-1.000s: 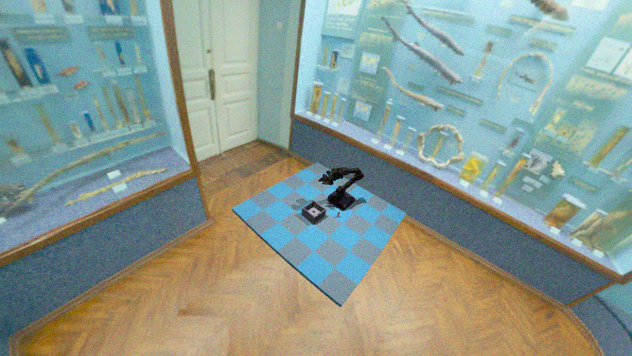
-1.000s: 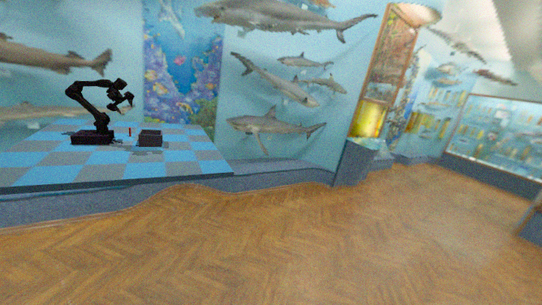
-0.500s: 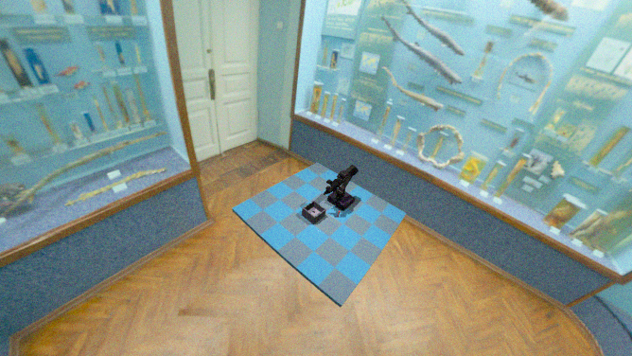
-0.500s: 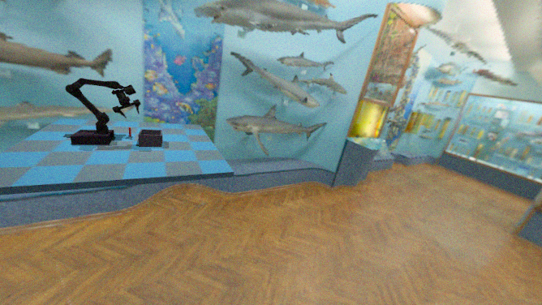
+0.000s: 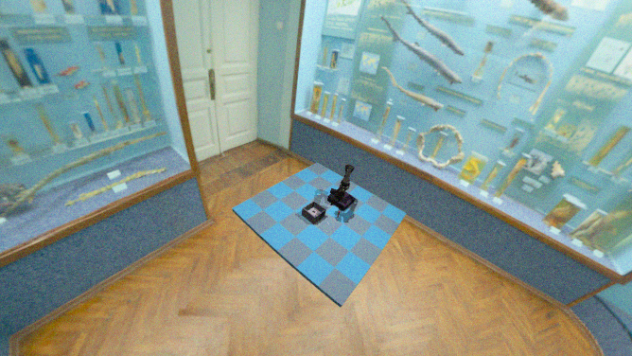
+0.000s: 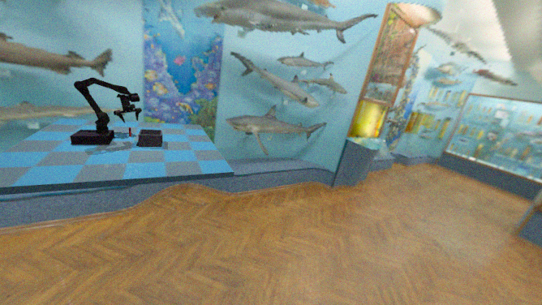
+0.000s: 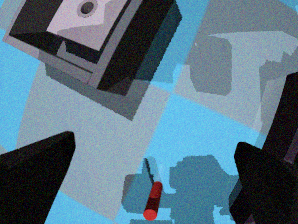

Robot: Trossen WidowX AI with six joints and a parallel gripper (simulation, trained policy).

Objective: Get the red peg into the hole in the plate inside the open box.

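My gripper tip is now 30 mm past the red peg, 80 mm to the right of it and 110 mm above it. Also, from my gripper tip: dark box 150 mm ahead, 90 mm to the right, 130 mm below.
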